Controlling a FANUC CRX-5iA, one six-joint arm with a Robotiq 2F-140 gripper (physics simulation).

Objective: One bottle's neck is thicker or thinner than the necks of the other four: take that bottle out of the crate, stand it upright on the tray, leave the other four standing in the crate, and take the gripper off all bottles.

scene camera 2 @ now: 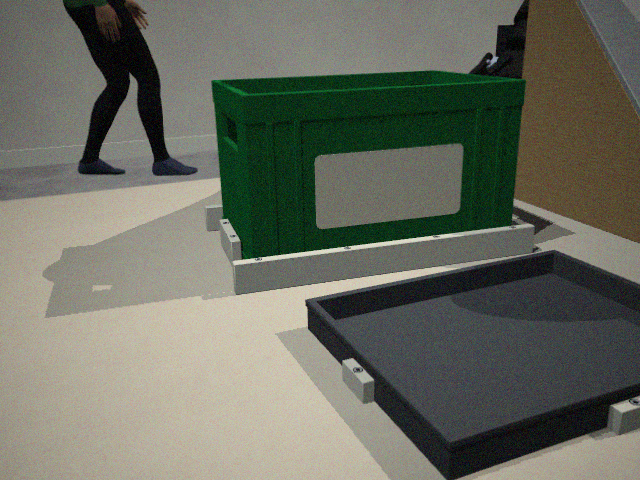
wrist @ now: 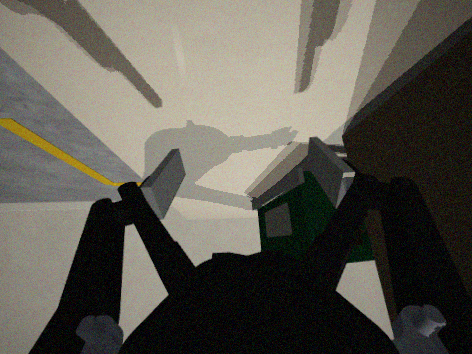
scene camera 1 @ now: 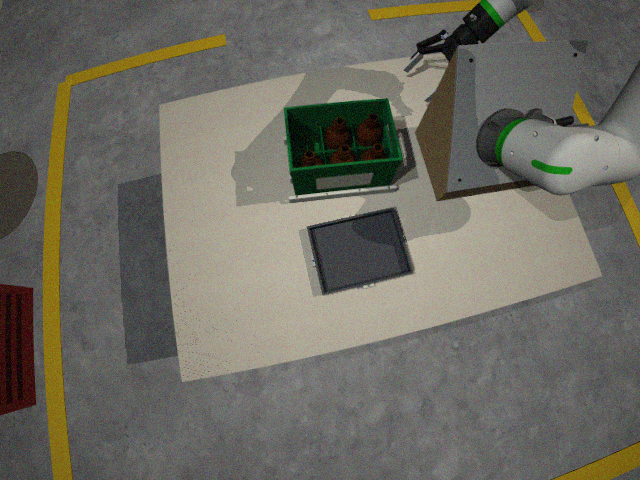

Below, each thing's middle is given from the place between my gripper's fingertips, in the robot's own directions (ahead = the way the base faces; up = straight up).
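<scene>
Dark tray (scene camera 2: pixel 481 365): 4 cm below my hand, 34 cm ahead of it, 47 cm to the left of it.
</scene>
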